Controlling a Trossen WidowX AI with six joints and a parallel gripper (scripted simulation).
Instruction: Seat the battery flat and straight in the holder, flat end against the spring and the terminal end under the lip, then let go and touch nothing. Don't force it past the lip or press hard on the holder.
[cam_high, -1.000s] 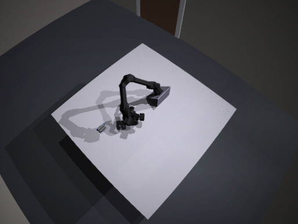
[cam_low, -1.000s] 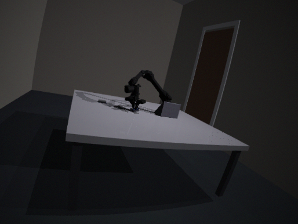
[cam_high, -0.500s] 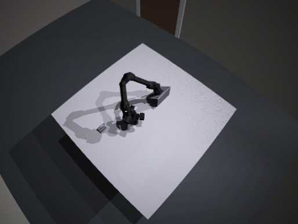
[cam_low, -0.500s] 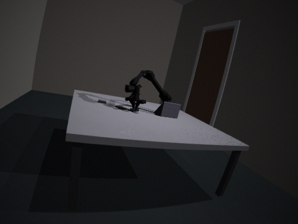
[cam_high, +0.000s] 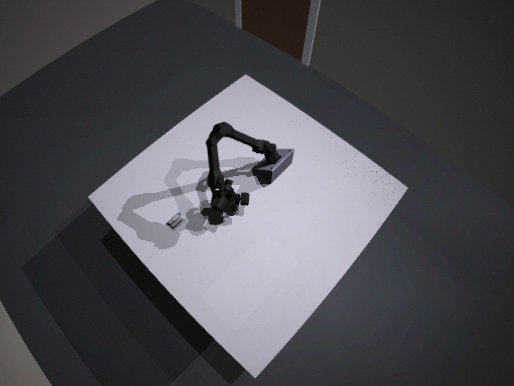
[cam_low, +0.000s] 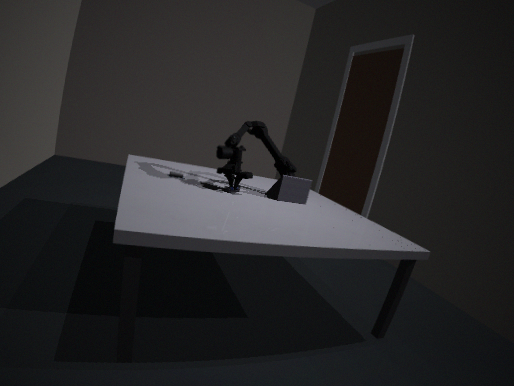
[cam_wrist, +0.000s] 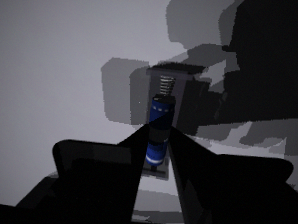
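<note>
The blue battery lies 10 mm above my gripper tip. Round my gripper tip: battery blister pack: 250 mm ahead, 190 mm to the right.
</note>
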